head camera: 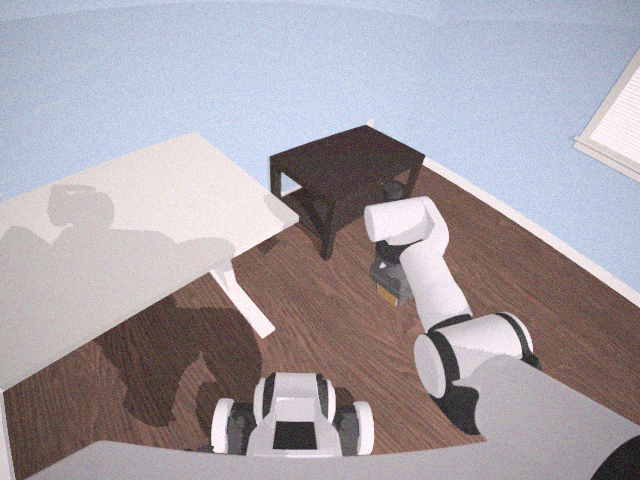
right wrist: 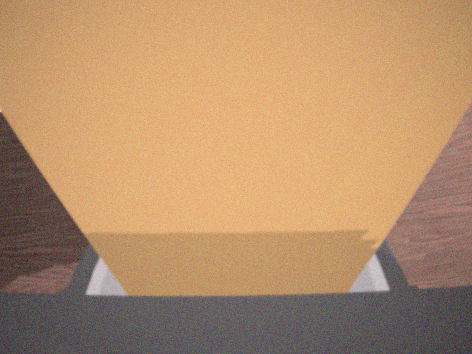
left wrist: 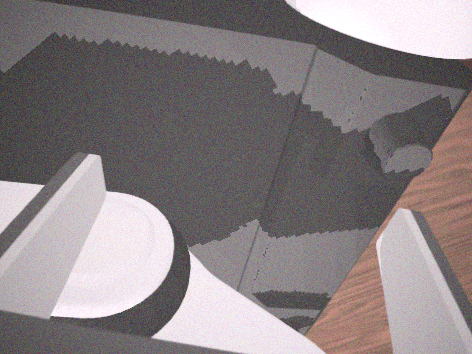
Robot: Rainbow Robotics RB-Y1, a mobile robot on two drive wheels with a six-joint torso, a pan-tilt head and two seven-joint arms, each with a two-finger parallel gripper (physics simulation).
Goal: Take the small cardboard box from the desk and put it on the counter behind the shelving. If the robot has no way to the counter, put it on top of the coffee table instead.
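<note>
The small cardboard box [head camera: 386, 295] [right wrist: 240, 150] is orange-tan and fills most of the right wrist view. My right gripper [head camera: 393, 287] [right wrist: 238, 275] is shut on it and holds it over the wooden floor, in front of the dark table. My left gripper [left wrist: 246, 201] is open and empty; it does not show in the head view. The desk [head camera: 155, 170] has a pale top and stands at the left. A dark four-legged table [head camera: 346, 160], which looks like the coffee table, stands behind the desk's right corner, near the wall. The counter and the shelving do not show.
A white desk leg [head camera: 250, 312] slants down to the wooden floor [head camera: 330, 320] between the desk and my right arm [head camera: 436, 289]. The blue wall [head camera: 258, 67] runs behind both tables, and a window [head camera: 620, 113] is at the right. My wheeled base [head camera: 294, 413] shows below.
</note>
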